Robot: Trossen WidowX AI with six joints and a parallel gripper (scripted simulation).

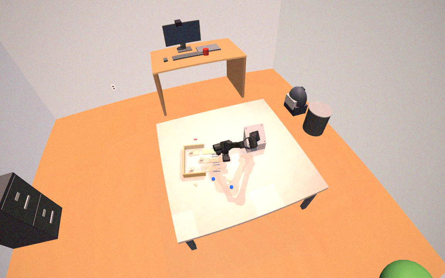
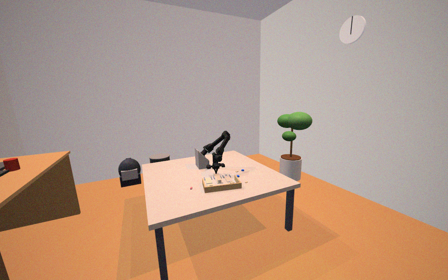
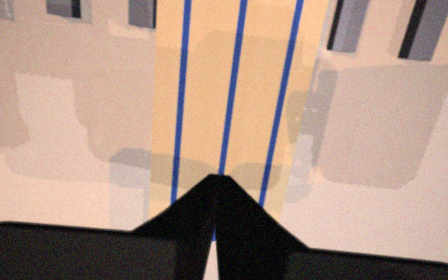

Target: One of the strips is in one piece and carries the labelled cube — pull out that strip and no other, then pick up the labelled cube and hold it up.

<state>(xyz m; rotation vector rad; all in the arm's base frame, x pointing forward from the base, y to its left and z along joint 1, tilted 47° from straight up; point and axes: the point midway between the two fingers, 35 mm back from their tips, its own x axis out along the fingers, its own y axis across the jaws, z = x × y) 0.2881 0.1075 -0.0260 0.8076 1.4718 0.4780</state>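
Right now the pale yellow strip is 120 mm to the right of my gripper tip and 120 mm ahead of it. Also, from my gripper tip: plain pale cube 80 mm to the left, 80 mm ahead; then pink piece 320 mm to the right, 210 mm ahead.
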